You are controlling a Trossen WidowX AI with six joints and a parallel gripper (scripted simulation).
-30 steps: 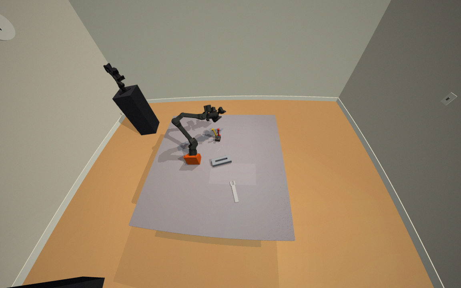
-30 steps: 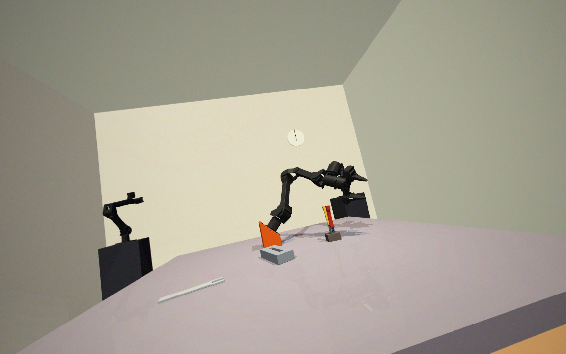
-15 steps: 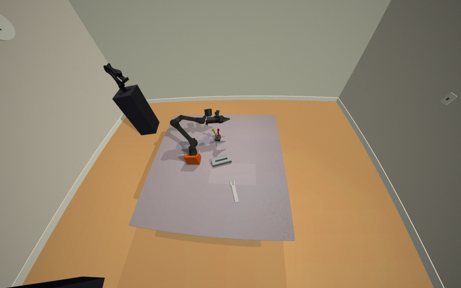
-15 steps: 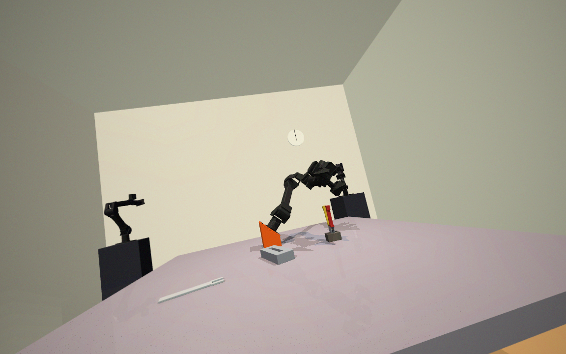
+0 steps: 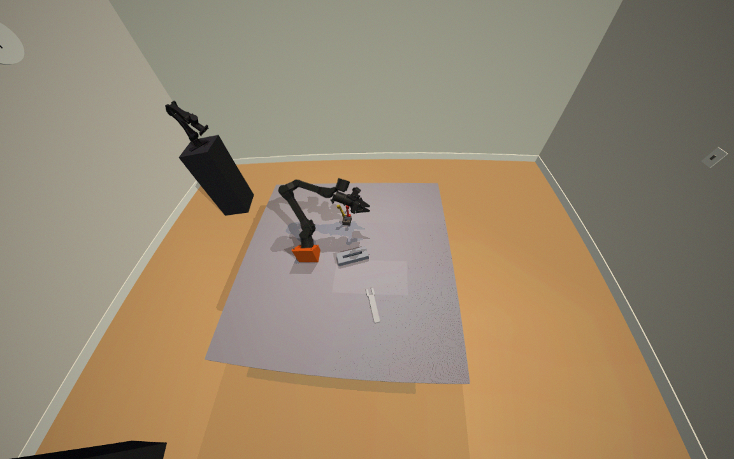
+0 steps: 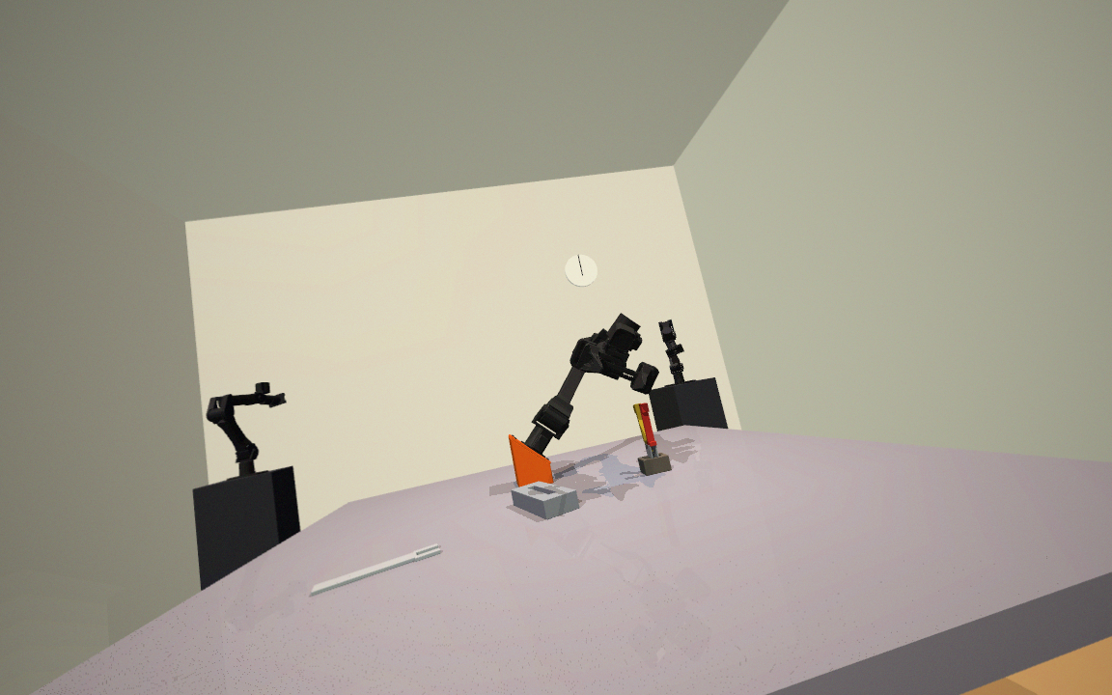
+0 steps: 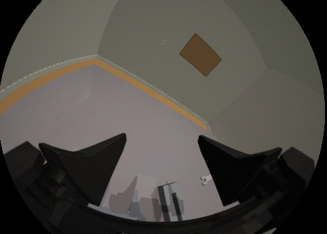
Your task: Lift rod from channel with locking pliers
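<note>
Right now my gripper tip is 180 mm past the yellow handle, 110 mm to the right of it and 120 mm above it. The rest, counted from my gripper tip: brown holster: 150 mm behind, 110 mm to the left, 210 mm below; dark rod: 130 mm behind, 170 mm to the right, 210 mm below; grey channel block: 130 mm behind, 170 mm to the right, 200 mm below.
</note>
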